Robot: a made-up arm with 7 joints.
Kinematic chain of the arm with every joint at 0, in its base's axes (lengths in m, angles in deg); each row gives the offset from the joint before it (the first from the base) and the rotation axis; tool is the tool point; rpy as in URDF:
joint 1: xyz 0 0 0 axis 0.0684 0.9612 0.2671
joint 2: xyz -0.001 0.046 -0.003 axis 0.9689 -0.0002 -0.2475
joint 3: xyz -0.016 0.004 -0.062 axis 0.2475 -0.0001 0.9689
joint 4: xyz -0.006 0 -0.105 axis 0.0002 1 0
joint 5: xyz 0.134 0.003 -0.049 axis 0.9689 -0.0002 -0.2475
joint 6: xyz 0.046 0 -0.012 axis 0.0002 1 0
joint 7: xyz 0.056 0 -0.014 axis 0.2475 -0.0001 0.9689
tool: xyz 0 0 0 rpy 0 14.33 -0.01
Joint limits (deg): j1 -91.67..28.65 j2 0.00..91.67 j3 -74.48..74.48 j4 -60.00..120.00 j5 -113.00..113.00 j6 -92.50..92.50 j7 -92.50..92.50
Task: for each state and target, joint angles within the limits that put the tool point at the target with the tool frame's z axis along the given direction. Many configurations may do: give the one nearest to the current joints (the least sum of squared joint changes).
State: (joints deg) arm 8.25 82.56 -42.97 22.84 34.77 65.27 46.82
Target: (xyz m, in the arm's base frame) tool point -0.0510 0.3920 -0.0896 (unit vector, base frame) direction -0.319 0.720 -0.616
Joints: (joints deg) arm 28.65 91.00 -69.18 43.08 34.10 91.71 46.82
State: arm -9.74 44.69 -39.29 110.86 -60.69 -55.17 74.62
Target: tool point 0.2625 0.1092 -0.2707 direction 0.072 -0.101 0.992
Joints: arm -61.83 3.10 -34.18 119.93 -64.38 -59.35 74.62
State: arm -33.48 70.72 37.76 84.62 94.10 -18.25 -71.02
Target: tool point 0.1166 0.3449 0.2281 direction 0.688 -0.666 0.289
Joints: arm -74.74 81.92 42.27 36.91 70.15 -3.03 -71.02
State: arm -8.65 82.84 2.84 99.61 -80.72 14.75 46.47
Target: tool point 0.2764 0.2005 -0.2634 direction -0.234 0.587 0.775
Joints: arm -36.98 26.94 -4.22 62.30 -80.23 -29.10 46.47
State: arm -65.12 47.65 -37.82 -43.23 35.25 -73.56 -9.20
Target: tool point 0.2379 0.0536 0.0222 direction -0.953 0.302 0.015
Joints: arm -62.12 84.66 -43.59 -12.24 -9.39 -75.59 -9.20
